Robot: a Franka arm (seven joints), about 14 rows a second.
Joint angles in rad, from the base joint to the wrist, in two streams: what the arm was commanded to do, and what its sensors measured. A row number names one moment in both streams.
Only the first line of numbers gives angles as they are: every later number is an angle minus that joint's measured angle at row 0.
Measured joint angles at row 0: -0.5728, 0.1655, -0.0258, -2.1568, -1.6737, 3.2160, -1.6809
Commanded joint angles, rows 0 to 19: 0.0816, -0.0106, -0.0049, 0.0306, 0.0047, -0.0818, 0.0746; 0.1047, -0.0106, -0.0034, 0.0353, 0.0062, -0.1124, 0.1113; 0.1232, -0.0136, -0.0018, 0.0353, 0.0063, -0.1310, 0.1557; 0.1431, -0.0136, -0.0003, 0.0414, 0.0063, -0.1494, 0.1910; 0.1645, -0.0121, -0.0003, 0.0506, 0.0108, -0.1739, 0.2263; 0.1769, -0.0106, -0.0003, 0.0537, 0.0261, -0.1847, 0.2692; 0.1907, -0.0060, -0.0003, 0.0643, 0.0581, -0.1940, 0.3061; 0.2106, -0.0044, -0.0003, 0.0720, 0.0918, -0.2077, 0.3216; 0.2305, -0.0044, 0.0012, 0.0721, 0.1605, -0.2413, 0.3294; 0.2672, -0.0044, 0.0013, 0.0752, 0.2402, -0.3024, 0.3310; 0.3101, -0.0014, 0.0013, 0.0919, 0.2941, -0.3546, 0.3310; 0.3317, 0.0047, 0.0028, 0.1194, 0.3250, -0.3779, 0.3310; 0.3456, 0.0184, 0.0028, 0.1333, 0.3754, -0.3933, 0.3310; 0.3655, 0.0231, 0.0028, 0.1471, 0.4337, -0.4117, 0.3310; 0.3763, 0.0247, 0.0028, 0.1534, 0.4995, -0.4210, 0.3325; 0.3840, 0.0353, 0.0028, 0.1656, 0.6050, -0.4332, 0.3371; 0.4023, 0.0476, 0.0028, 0.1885, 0.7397, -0.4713, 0.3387; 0.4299, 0.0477, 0.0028, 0.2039, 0.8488, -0.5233, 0.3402; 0.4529, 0.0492, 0.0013, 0.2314, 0.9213, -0.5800, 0.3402; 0.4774, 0.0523, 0.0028, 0.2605, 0.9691, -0.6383, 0.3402
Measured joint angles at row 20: 0.4219, 0.0298, 0.0076, 0.1890, 0.8669, -0.5280, 0.3220
